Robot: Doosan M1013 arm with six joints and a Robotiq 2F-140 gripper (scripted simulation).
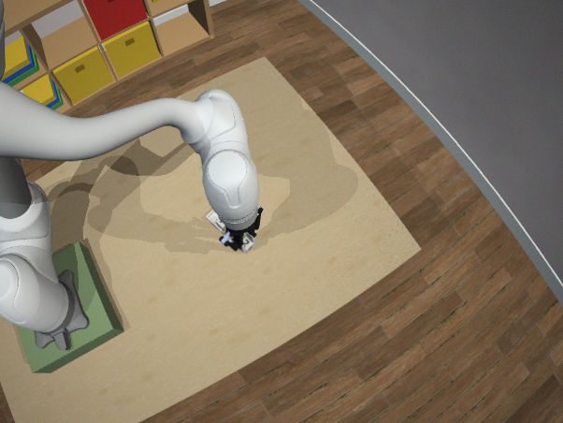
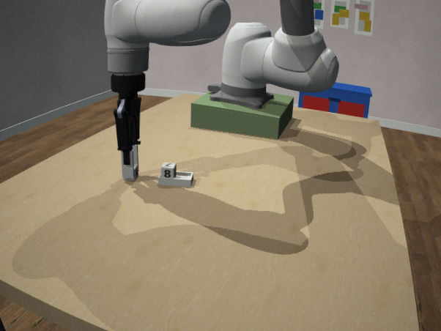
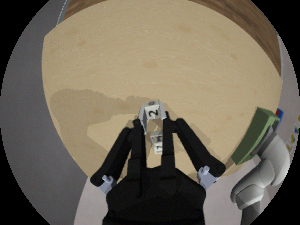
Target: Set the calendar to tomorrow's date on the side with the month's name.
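Right now my hand is 30 mm past the grey tray, 100 mm to the right of it and 30 mm above it.
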